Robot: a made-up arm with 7 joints. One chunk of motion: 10 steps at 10 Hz.
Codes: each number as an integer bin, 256 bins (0 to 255) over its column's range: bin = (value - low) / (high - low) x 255, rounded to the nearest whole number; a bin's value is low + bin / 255 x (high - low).
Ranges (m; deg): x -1.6..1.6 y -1.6..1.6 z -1.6..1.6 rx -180..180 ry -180..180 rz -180..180
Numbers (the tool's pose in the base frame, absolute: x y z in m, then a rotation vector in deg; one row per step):
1: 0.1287 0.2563 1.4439 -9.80 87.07 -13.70
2: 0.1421 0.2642 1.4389 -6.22 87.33 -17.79
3: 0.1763 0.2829 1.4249 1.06 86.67 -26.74
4: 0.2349 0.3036 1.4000 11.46 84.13 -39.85
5: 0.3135 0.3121 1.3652 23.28 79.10 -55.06
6: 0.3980 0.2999 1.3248 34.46 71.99 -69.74
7: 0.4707 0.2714 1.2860 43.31 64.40 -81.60
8: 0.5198 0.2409 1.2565 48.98 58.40 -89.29
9: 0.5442 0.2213 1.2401 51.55 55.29 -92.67
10: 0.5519 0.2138 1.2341 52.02 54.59 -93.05
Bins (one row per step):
1: 138 148 243 121 189 118
2: 139 149 242 123 189 115
3: 142 150 241 128 189 109
4: 146 152 239 136 187 99
5: 152 152 236 144 184 88
6: 159 151 233 152 178 78
7: 165 149 230 158 173 70
8: 169 147 228 162 169 64
9: 171 145 226 164 167 62
10: 171 145 226 164 166 62

